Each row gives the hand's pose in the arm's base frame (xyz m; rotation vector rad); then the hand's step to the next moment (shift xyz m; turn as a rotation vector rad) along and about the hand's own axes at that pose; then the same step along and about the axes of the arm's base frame.
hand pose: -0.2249 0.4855 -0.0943 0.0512 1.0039 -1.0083
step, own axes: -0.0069 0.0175 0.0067 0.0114 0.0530 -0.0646
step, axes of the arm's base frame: 0.0161 0.0116 0.0020 -0.0037 0.0523 -0.0660
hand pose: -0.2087 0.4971 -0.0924 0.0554 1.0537 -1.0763
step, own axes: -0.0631 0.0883 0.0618 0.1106 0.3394 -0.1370
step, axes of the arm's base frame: 0.1026 0.0583 0.0410 0.1650 0.1698 -0.3002
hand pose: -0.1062 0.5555 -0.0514 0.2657 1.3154 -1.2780
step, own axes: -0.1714 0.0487 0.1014 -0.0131 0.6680 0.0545
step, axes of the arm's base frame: 0.1381 0.0316 0.1482 0.5629 0.2096 -0.2976
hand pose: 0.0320 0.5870 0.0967 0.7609 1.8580 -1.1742
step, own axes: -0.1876 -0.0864 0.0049 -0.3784 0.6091 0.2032
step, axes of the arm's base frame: 0.0264 -0.0519 0.1982 0.7449 0.0235 0.0046
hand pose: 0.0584 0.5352 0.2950 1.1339 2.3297 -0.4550
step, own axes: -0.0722 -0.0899 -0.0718 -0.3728 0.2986 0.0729
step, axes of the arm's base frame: -0.0551 -0.0634 0.1068 0.4556 -0.0932 0.1313
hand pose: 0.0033 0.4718 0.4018 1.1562 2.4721 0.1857
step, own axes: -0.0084 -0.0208 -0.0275 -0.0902 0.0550 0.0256
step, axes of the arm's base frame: -0.0212 -0.0185 0.0216 0.1013 -0.0341 0.0196
